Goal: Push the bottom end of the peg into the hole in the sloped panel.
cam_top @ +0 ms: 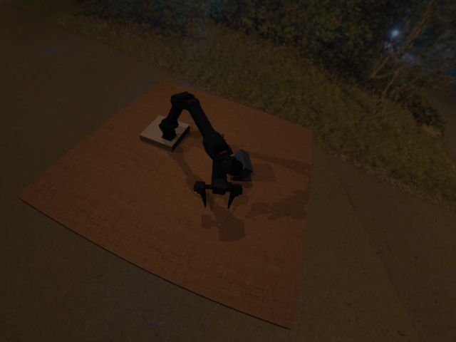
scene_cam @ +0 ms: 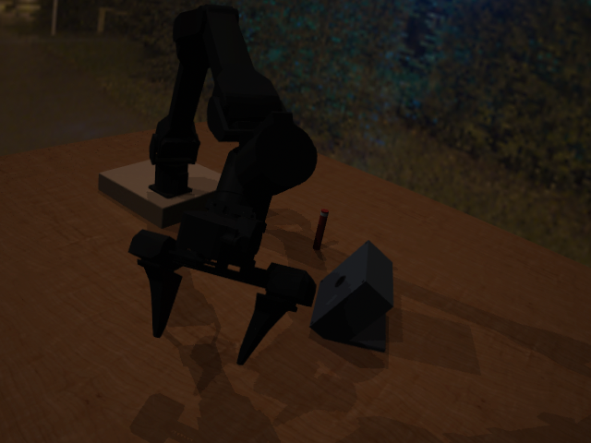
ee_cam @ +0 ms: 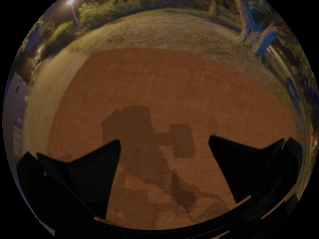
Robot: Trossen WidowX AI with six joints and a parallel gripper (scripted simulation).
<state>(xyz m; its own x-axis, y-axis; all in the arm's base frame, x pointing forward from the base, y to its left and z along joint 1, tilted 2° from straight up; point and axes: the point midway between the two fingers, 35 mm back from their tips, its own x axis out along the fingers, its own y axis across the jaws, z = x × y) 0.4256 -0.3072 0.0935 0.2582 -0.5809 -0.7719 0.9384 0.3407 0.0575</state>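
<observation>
My gripper tip is now 16 cm past the peg, 46 cm to the right of it and 5 cm above it. Round my gripper tip: panel 32 cm to the left, 6 cm below.
</observation>
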